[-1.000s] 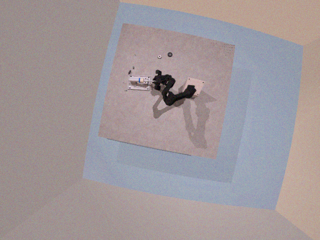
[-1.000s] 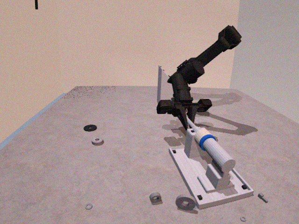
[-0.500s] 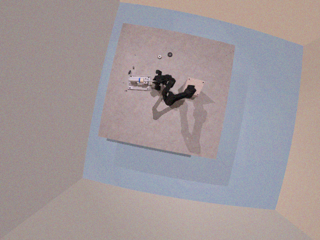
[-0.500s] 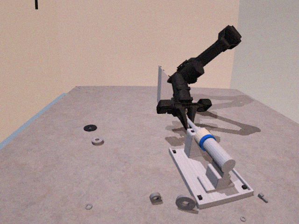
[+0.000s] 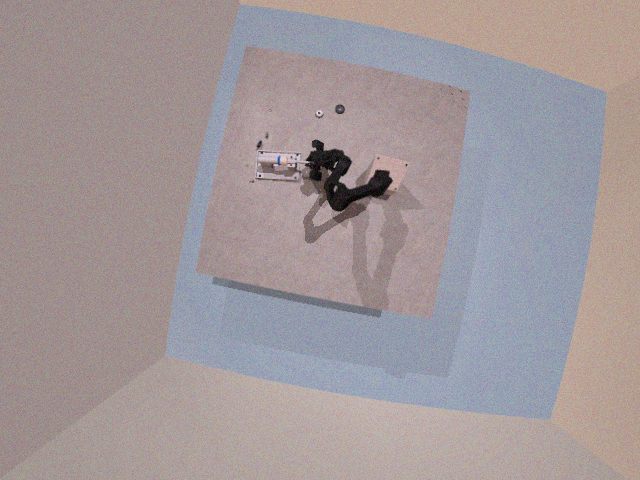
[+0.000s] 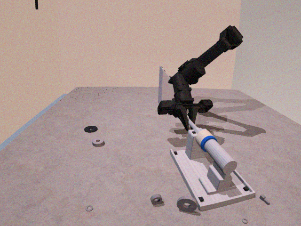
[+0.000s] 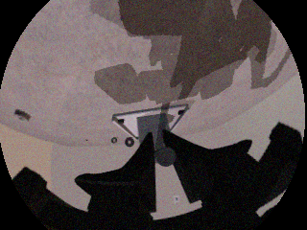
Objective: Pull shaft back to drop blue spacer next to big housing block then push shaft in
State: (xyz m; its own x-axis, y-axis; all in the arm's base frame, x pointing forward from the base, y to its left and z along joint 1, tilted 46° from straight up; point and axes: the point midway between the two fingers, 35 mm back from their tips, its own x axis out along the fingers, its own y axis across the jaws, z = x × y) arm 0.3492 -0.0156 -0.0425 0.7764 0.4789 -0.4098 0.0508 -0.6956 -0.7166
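Now: gripper tip 5 cm short of the thin shaft and 2 cm below it. From my gripper tip the other things lie so: grey ring 3 cm behind, 30 cm to the right, 5 cm below; then bolt 28 cm ahead, 10 cm to the left, 5 cm below; then cream spacer 11 cm ahead, 1 cm to the left, 2 cm above.
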